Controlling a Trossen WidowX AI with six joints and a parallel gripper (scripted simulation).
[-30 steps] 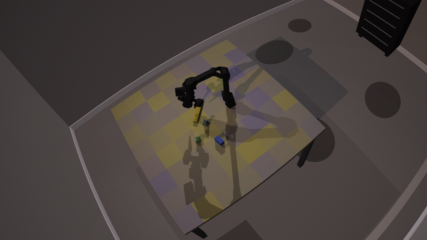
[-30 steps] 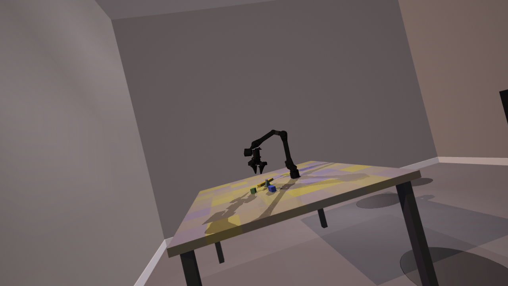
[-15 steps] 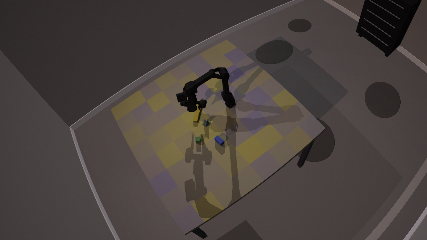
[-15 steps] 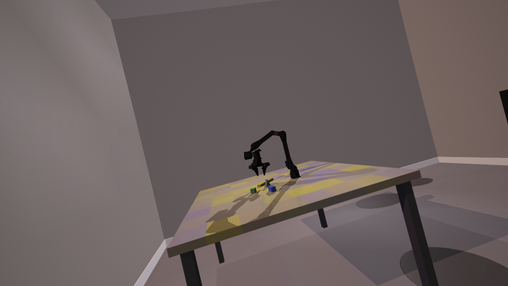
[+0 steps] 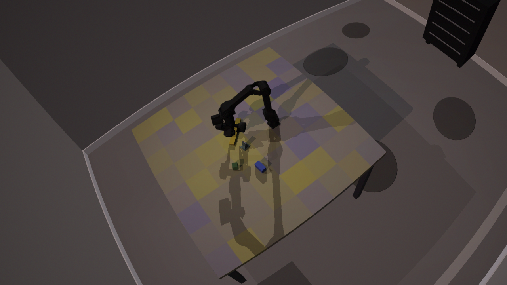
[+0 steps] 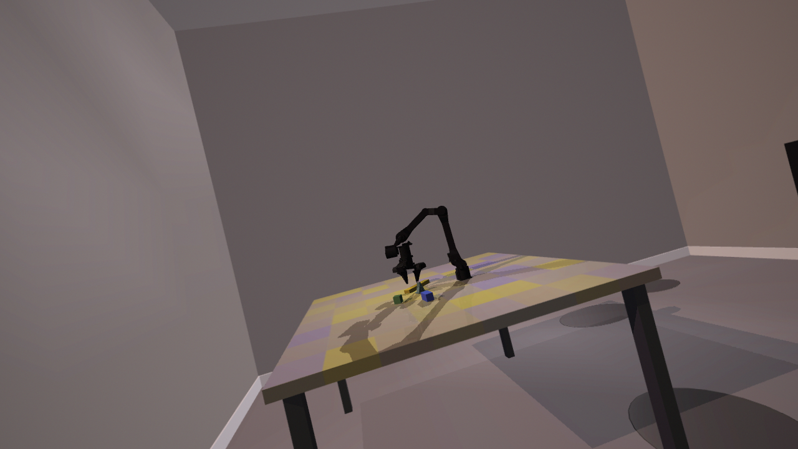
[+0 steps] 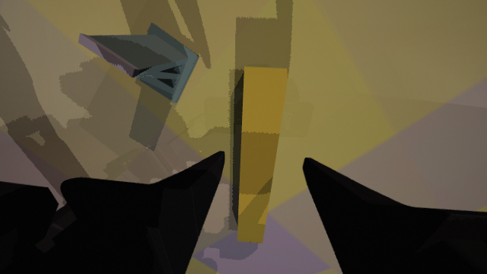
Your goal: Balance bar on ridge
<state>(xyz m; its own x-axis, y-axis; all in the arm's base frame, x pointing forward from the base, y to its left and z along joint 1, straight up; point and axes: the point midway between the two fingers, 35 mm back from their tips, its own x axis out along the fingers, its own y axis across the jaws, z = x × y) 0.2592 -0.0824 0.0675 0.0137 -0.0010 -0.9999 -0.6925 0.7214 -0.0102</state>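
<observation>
Now: gripper tip 3 cm past the yellow bar, 2 cm to the left of it and 2 cm above it. The rest, counted from my gripper tip: blue block: 30 cm to the left, 2 cm below; green block: 20 cm to the left, 12 cm ahead, 2 cm below.
</observation>
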